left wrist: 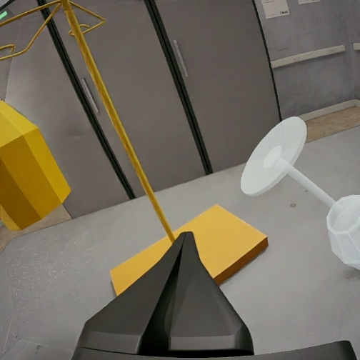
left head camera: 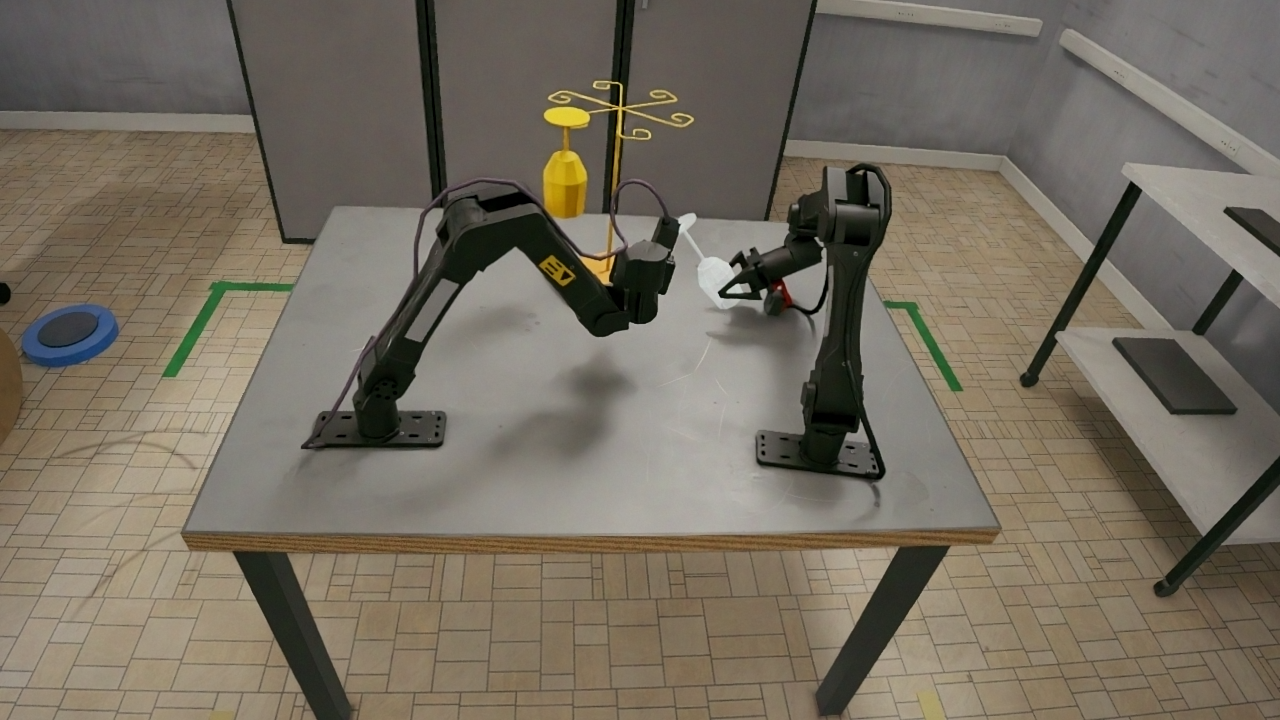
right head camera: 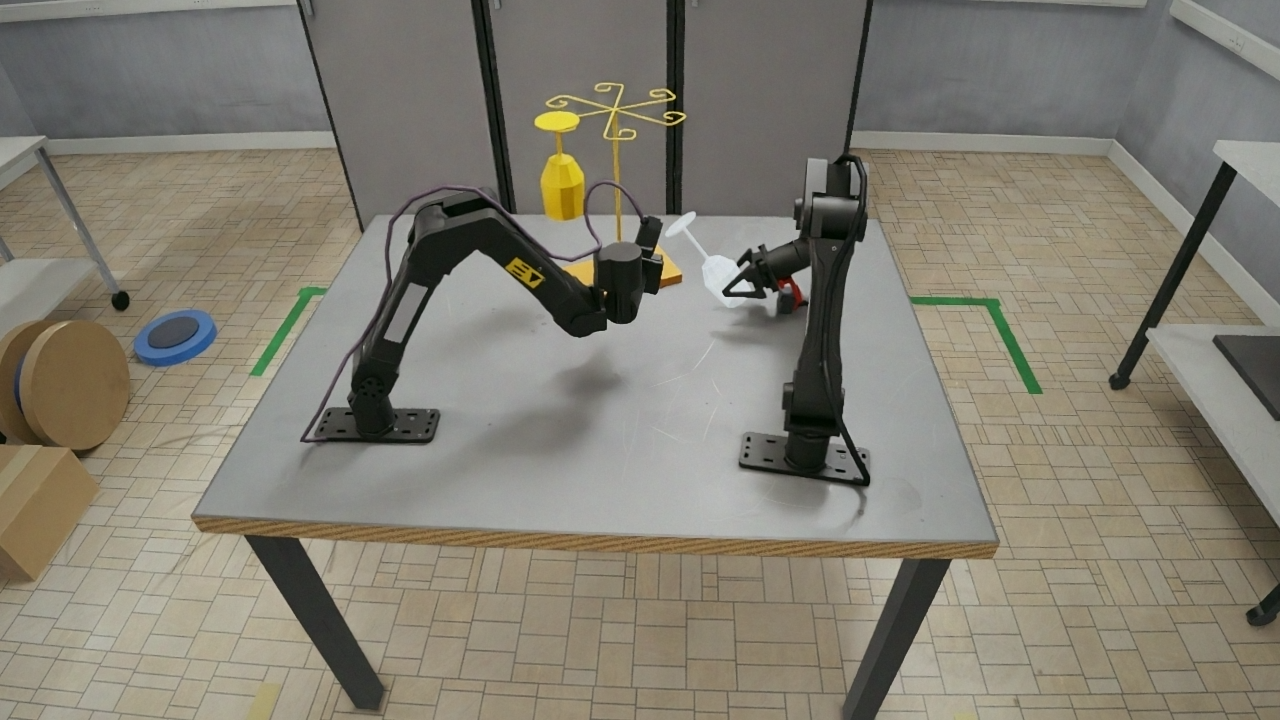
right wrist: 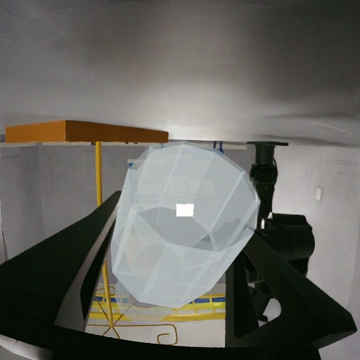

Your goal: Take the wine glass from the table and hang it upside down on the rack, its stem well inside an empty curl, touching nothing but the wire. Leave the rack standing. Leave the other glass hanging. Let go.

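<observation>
The clear wine glass is tilted, foot up and leaning to the picture's left, bowl low. My right gripper is shut on its bowl, fingers on either side. The yellow wire rack stands upright. The other glass, yellow, hangs upside down at the rack's left side. My left gripper is shut and empty, in front of the rack's base; its fingers are hidden behind its wrist in both head views.
The rack's orange base rests on the grey table. The left arm reaches across in front of the rack. The right arm stands at the right. Tall cabinets are behind the table.
</observation>
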